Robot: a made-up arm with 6 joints. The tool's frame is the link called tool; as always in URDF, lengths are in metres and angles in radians.
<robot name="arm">
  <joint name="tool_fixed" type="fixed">
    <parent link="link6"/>
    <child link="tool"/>
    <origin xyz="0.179 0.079 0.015" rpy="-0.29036 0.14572 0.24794"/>
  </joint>
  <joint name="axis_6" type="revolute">
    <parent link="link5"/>
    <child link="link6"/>
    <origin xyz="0.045 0.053 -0.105" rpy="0 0 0"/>
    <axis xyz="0 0 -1"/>
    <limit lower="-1.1" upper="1.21" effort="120" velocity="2.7"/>
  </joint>
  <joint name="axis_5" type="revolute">
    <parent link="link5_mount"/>
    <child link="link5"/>
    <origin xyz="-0.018 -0.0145 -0.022" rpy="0 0 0"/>
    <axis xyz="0 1 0"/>
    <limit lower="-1.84" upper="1.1" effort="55" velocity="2.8"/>
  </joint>
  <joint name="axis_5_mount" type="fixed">
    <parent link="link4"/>
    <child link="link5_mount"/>
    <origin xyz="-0.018 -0.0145 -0.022" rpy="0 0 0"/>
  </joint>
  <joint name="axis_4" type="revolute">
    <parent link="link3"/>
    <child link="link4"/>
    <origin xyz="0.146 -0.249 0.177" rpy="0 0 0"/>
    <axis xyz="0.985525 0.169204 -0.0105"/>
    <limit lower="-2.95" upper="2.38" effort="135" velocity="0.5"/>
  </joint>
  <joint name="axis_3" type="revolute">
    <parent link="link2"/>
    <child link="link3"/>
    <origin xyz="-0.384 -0.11 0.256" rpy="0 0 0"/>
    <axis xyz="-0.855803 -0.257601 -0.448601"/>
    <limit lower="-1.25" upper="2" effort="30" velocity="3"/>
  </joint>
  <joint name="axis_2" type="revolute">
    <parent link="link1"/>
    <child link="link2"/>
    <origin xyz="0 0.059 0.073" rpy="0 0 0"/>
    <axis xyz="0 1 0"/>
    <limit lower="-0.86" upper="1.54" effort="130" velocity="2.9"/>
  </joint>
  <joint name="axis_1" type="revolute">
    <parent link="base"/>
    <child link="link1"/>
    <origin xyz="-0.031 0.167 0.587" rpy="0 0 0"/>
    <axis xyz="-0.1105 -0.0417 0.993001"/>
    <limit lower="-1.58" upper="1.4" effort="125" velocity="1.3"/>
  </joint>
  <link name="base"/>
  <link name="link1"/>
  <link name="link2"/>
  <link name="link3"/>
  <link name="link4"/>
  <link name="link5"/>
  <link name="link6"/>
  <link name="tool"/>
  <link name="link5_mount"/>
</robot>
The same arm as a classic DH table. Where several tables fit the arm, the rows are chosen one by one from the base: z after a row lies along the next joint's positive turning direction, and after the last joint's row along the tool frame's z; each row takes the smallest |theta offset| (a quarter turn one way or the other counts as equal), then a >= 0, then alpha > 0; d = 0 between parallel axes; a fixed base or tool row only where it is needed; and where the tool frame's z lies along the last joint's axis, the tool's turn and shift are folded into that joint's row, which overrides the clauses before.
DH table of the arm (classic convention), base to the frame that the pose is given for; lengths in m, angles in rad. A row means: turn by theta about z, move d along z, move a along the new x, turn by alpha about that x. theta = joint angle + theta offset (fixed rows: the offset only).
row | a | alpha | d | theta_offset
base (fixed) | -0.1672 | 0.1184 | 0.8389 | -1.2099
axis_1 | 0.0081 | -1.6125 | -0.1810 | 1.2123
axis_2 | -0.4050 | -1.8313 | 0.0110 | 1.1988
axis_3 | -0.3040 | -2.6515 | -0.0060 | -1.4428
axis_4 | 0.0444 | -1.4008 | -0.1435 | -1.3351
axis_5 | -0.0450 | 1.5708 | 0.0301 | 1.5601
axis_6 | -0.1592 | -2.8176 | 0.4286 | 0.2044
tool (fixed) | 0.0000 | 0.0000 | 0.3572 | -2.6679
Joint limits (rad, base to tool): -1.5800..1.4000 -0.8600..1.5400 -1.2500..2.0000 -2.9500..2.3800 -1.8400..1.1000 -1.1000..1.2100

